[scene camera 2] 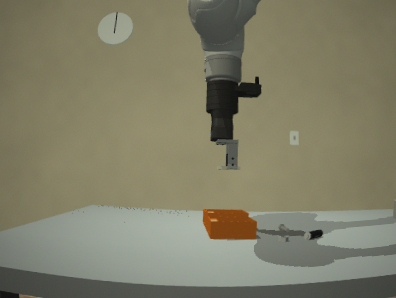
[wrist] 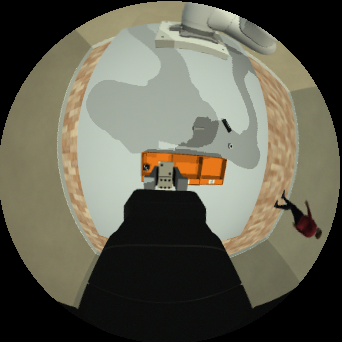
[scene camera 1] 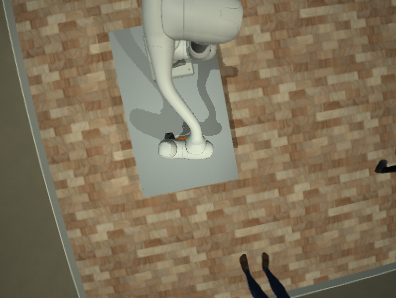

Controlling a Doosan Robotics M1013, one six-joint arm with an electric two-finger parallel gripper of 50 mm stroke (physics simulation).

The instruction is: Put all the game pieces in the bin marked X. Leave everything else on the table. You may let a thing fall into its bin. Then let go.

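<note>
My gripper is shut on a pale domino with dark dots, held level well above the table. In the wrist view the domino overlaps the orange bin tray, which also shows partly past the arm in scene camera 1. The tray is divided into compartments. The one at the left end in the wrist view holds a small dark thing. White labels are on the tray's near edge; their marks are too small to read, and the gripper hides part of the tray.
A black battery and a small metal nut lie on the table beside the tray. A small pale thing shows behind the nut. The arm's base plate is at the table's far end.
</note>
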